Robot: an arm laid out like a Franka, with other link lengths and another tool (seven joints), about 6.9 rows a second.
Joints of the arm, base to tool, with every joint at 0 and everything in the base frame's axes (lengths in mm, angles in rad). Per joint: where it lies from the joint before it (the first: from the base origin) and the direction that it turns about. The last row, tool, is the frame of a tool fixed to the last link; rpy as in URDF.
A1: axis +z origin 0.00 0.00 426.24
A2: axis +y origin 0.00 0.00 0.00
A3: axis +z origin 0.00 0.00 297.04
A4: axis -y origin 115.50 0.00 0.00
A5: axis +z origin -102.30 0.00 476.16
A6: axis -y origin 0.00 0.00 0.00
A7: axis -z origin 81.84 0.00 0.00
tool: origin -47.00 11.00 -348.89 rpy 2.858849 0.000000 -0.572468
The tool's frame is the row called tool.
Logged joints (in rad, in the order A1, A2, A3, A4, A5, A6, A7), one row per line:
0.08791 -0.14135 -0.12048 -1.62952 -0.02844 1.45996 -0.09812
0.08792 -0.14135 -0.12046 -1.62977 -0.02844 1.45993 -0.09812
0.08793 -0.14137 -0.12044 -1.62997 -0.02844 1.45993 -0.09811
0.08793 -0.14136 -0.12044 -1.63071 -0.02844 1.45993 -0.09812
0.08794 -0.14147 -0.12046 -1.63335 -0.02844 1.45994 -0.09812
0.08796 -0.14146 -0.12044 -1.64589 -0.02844 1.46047 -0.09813
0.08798 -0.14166 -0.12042 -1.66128 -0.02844 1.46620 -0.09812
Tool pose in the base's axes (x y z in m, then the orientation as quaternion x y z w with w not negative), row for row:
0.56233 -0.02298 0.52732 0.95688 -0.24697 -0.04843 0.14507
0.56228 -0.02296 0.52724 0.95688 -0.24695 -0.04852 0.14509
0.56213 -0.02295 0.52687 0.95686 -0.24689 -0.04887 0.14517
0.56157 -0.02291 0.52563 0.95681 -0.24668 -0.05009 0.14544
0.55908 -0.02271 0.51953 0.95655 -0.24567 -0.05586 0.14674
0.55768 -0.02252 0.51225 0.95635 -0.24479 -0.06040 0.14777
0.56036 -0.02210 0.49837 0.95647 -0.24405 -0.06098 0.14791
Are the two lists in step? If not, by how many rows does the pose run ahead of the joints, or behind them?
The pose runs 1 row ahead of the joints: the pose in row i belongs to the joints in row i + 1.
